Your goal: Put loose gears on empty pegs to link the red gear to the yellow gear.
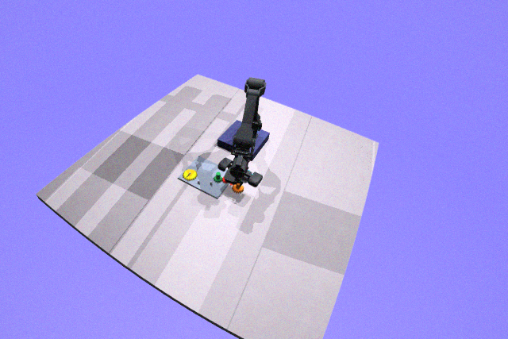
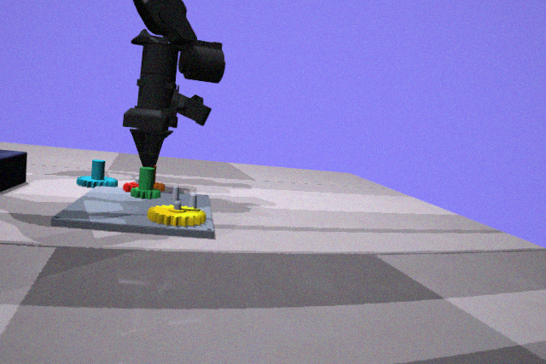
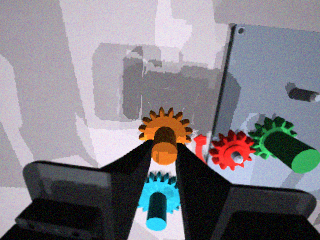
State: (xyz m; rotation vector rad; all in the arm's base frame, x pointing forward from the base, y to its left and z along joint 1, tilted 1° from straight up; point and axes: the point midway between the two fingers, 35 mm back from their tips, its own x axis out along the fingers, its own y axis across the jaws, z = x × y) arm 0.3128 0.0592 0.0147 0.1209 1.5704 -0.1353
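Now: gripper tip 4 cm to the left of the red arrow, 2 cm past it and 2 cm above it. Also, from my gripper tip: teal gear (8 cm behind, 1 cm to the left, 1 cm below); orange gear (1 cm below); red gear (6 cm to the right, 2 cm behind, 1 cm below).
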